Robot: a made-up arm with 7 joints.
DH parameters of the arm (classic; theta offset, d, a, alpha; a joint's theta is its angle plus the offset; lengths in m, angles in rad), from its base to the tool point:
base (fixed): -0.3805 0 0.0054 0
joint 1: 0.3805 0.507 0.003 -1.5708
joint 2: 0 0.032 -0.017 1.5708
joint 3: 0 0.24 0.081 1.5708
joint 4: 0 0.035 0.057 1.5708
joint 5: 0 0.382 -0.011 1.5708
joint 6: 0 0.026 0.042 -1.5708
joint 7: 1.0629 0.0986 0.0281 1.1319
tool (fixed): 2.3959 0.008 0 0
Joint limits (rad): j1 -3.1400..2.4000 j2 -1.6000..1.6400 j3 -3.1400..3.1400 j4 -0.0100..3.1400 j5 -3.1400..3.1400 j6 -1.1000..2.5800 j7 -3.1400..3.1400
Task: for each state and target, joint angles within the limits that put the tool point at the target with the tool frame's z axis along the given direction. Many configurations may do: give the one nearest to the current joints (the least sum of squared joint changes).
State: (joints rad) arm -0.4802 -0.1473 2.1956 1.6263 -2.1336 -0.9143 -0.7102
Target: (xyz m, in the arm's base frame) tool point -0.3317 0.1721 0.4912 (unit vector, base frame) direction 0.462 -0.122 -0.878
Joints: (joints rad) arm -0.0642 0.0081 2.6671 0.8829 -2.1052 -1.0408 -1.0380
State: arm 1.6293 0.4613 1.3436 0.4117 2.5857 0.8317 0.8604
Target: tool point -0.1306 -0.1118 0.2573 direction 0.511 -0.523 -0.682
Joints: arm 1.7888 0.6481 0.8519 -0.0100 2.2579 0.7541 0.6615
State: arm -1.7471 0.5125 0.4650 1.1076 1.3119 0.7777 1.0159
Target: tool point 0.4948 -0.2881 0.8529 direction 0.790 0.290 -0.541
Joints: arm -1.5378 0.2993 1.0276 1.7756 1.8532 1.2336 1.6421
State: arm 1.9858 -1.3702 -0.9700 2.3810 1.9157 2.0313 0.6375
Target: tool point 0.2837 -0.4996 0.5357 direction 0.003 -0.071 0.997
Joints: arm 1.8413 -1.6000 -1.5058 2.5657 2.0206 2.5778 1.0297
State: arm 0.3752 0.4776 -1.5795 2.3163 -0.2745 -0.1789 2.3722
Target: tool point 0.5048 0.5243 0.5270 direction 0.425 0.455 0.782
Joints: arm 1.1631 1.3178 -0.9303 2.5285 -0.3826 0.2263 1.5791
